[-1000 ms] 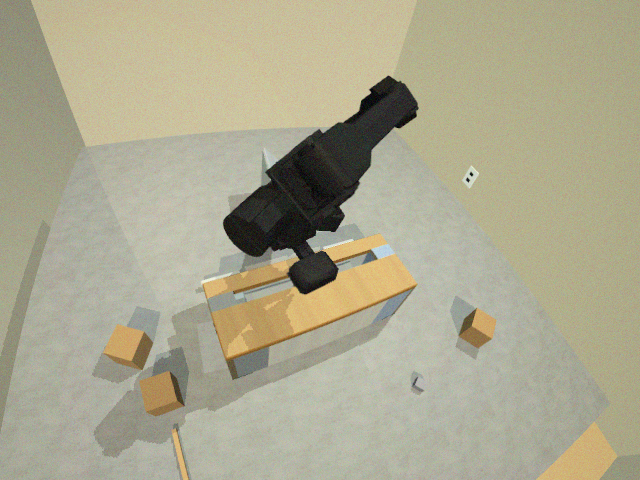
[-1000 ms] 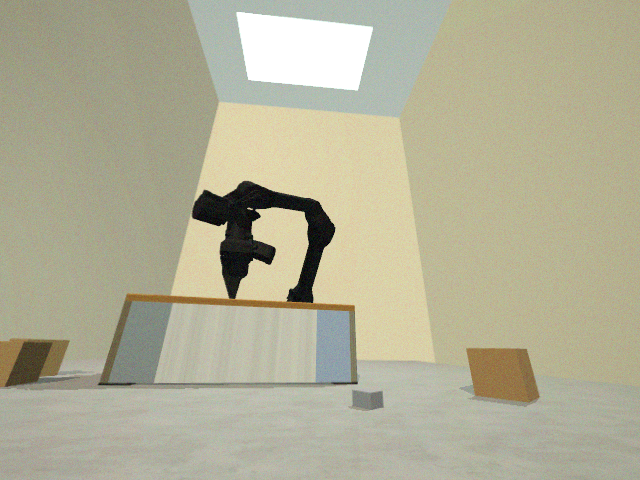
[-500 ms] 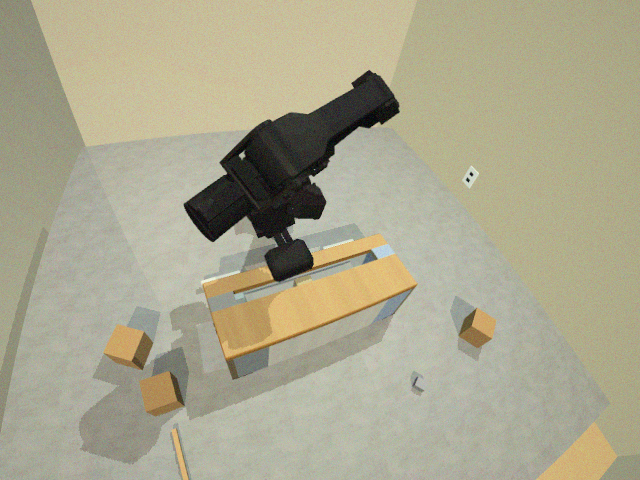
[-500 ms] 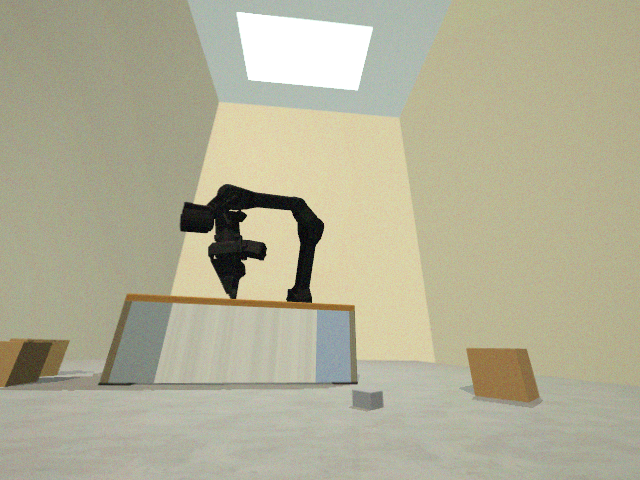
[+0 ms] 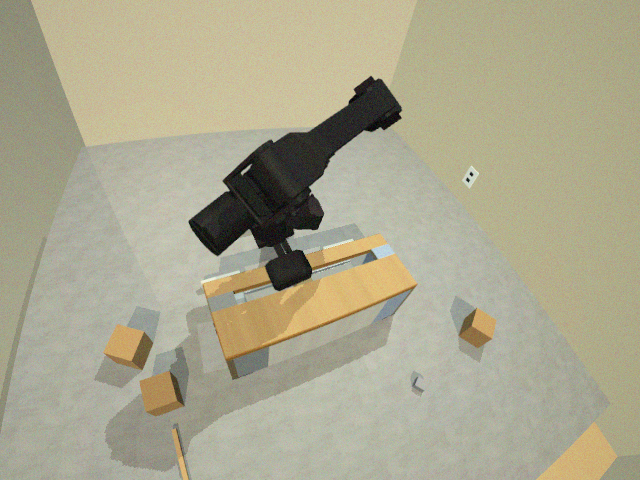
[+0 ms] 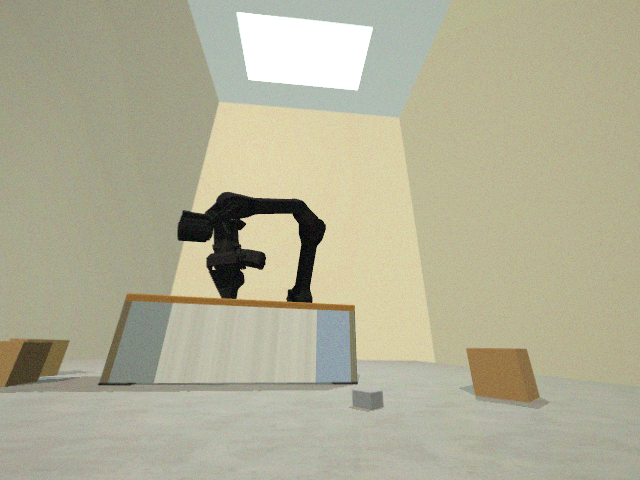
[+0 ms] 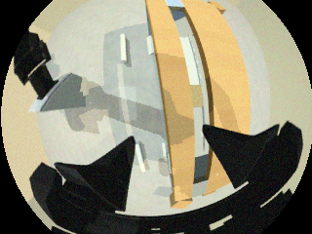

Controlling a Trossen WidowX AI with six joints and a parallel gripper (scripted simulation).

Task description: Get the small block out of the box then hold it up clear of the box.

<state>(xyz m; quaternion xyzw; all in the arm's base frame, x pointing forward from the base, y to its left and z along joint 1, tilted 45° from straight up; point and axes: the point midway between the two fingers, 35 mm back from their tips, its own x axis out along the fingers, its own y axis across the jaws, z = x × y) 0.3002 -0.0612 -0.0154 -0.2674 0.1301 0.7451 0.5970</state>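
Right now the box is 70 mm below my gripper tip, 60 mm to the left of it and 20 mm ahead of it. From my gripper tip the other things lie so: grey block (270 mm to the left, 250 mm ahead, 120 mm below); thin wooden stick (340 mm ahead, 190 mm to the right, 130 mm below).
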